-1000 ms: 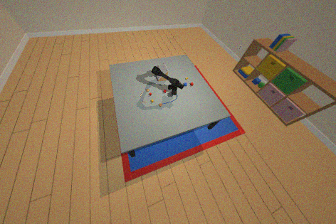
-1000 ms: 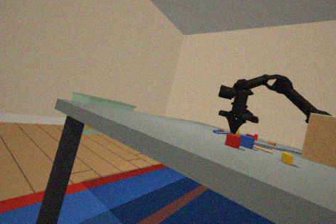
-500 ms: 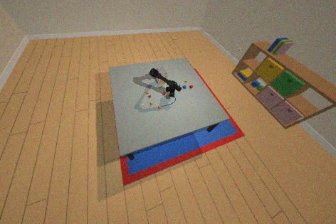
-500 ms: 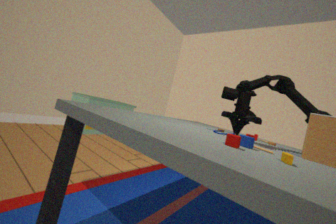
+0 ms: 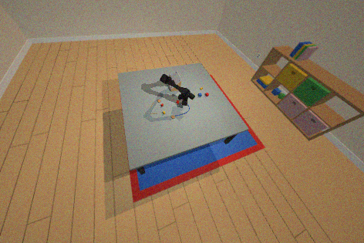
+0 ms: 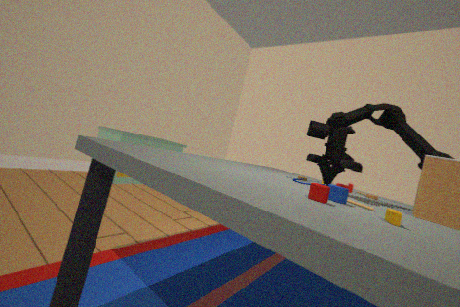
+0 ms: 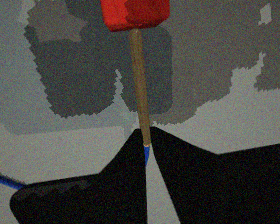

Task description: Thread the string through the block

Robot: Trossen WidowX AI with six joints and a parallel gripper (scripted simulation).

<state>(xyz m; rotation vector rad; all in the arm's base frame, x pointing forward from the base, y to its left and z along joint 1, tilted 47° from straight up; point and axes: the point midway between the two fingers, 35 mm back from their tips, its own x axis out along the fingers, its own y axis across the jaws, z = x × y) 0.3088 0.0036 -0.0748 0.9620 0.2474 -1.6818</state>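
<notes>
Now: the red cube 7 cm to the right of my gripper tip and 4 cm behind it. The rest, counted from my gripper tip: yellow block (32 cm to the left, 18 cm behind); round button (19 cm to the right, 14 cm ahead, 1 cm below); blue cube (25 cm to the left, 8 cm behind).
</notes>
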